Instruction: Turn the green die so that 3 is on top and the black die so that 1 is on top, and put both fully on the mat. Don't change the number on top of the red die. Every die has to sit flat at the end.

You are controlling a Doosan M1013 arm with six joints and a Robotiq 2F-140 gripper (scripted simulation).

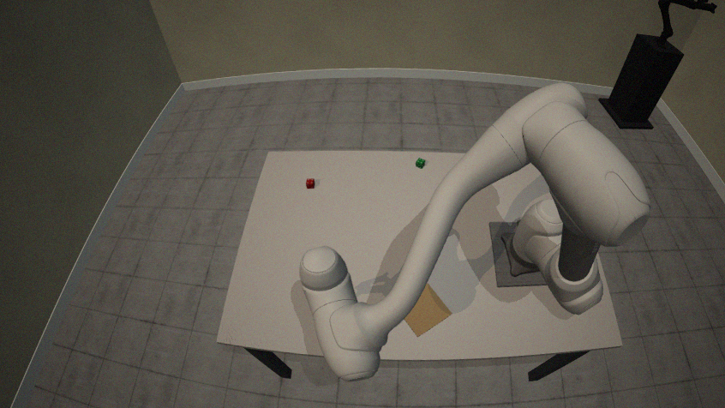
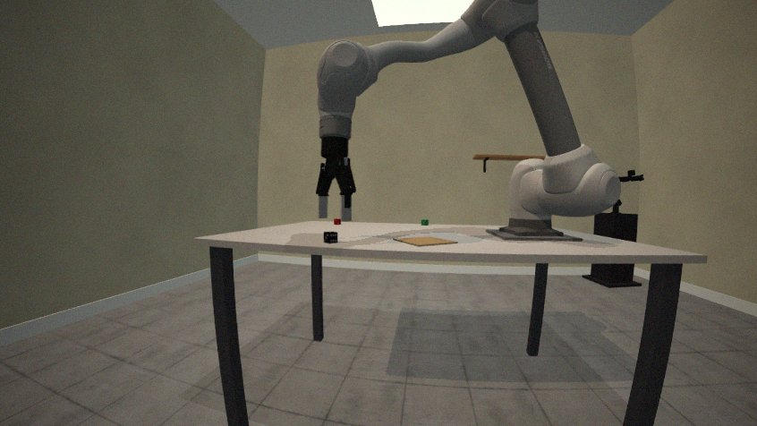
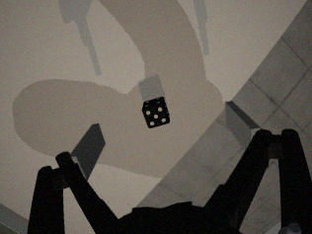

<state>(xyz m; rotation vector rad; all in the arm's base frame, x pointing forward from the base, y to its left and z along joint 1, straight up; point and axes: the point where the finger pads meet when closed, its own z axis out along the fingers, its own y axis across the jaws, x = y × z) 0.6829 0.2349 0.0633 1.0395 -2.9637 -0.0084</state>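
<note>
My hand is 340 mm past the green die, 710 mm to the left of it and 60 mm above it. Round my hand: red die (130 mm ahead, 640 mm to the right, 60 mm below); then black die (10 mm ahead, 60 mm below); then tan mat (260 mm behind, 70 mm to the right, 70 mm below).
</note>
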